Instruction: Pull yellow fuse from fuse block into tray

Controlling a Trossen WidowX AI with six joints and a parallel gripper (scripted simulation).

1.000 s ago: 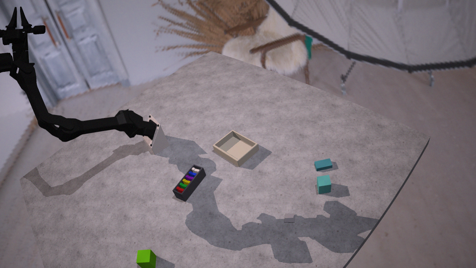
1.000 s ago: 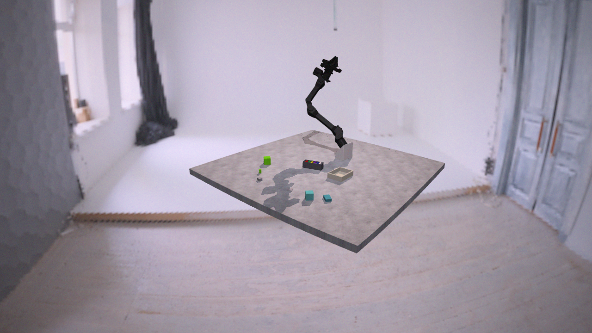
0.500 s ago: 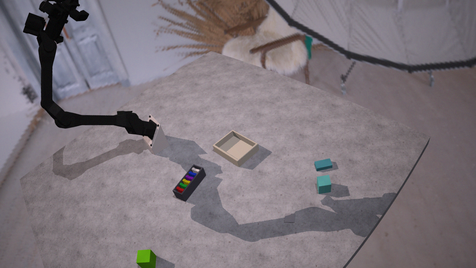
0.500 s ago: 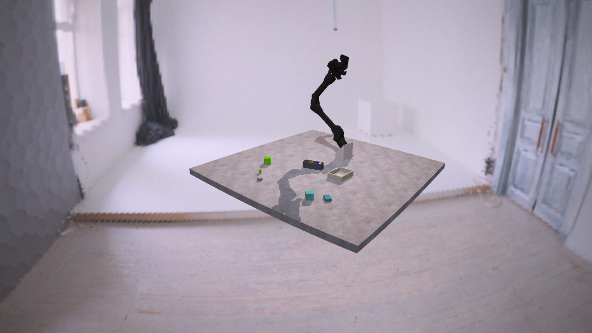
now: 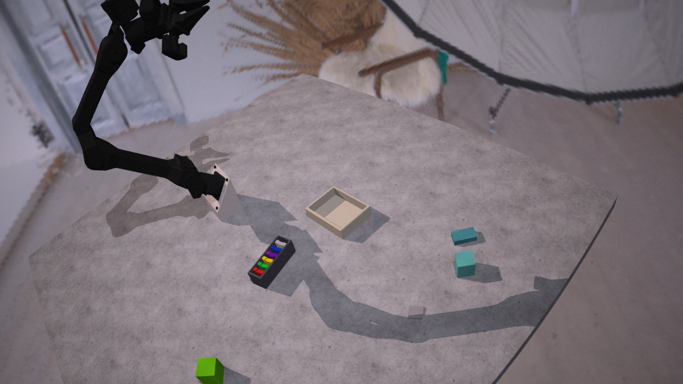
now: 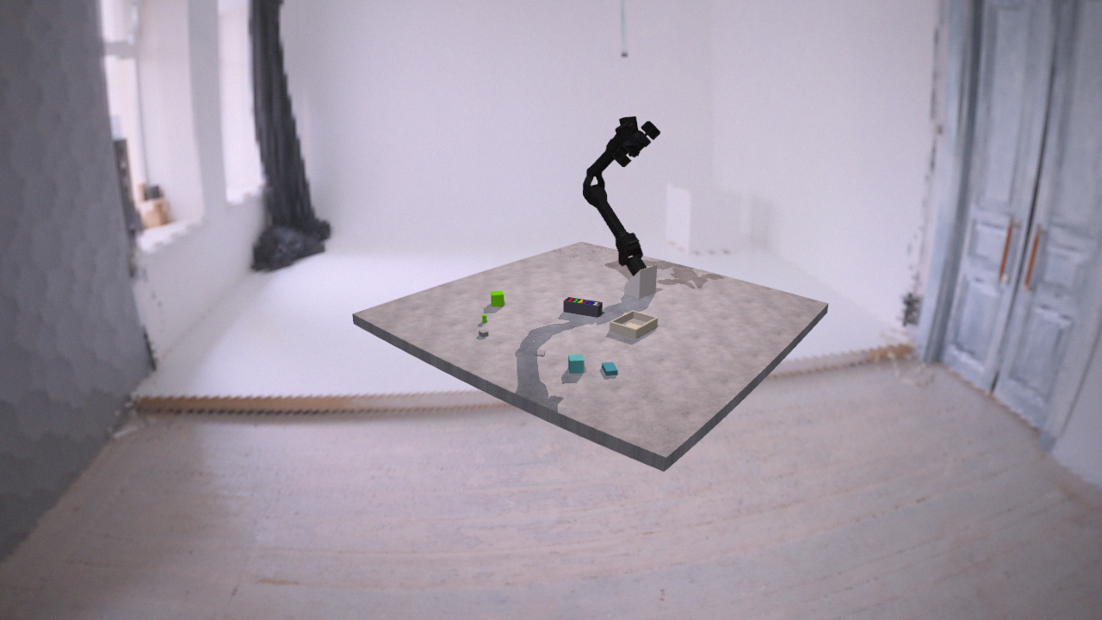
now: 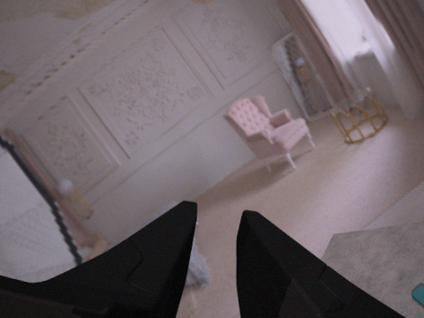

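The yellow fuse lies 56 cm below my gripper tip, 14 cm ahead of it and 13 cm to the right of it. From my gripper tip the other things lie so: small grey tile (58 cm below, 47 cm ahead); then beige tray (58 cm below, 13 cm ahead, 9 cm to the left).
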